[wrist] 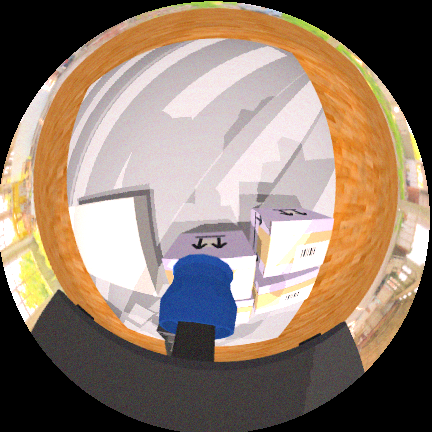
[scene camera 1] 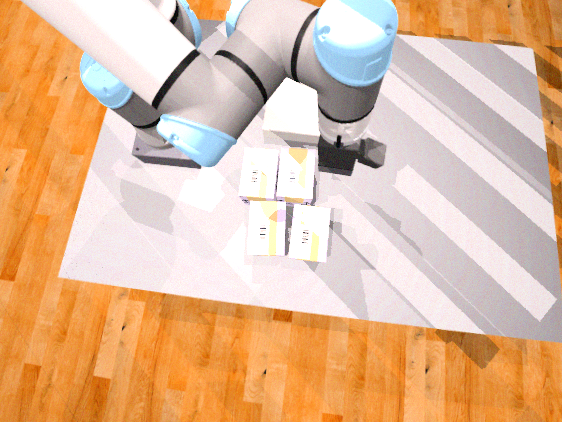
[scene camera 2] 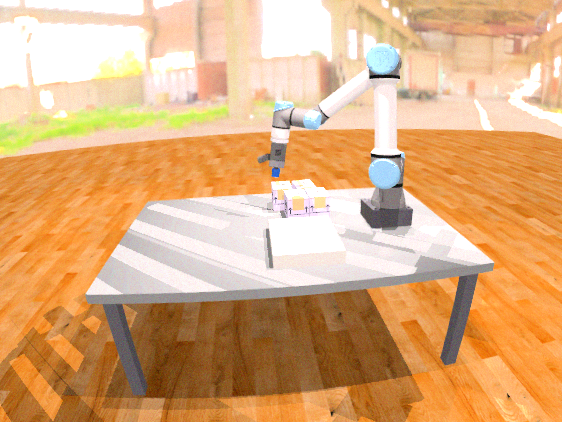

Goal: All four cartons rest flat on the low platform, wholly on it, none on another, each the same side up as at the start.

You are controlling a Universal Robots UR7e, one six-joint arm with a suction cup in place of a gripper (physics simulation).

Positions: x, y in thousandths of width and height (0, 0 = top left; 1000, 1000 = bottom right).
The suction cup (wrist: 464, 675) holds nothing. On the table rests a low white platform (scene camera 2: 536, 572).
The low white platform shows as well in the wrist view (wrist: 263, 550) and in scene camera 1 (scene camera 1: 519, 269).
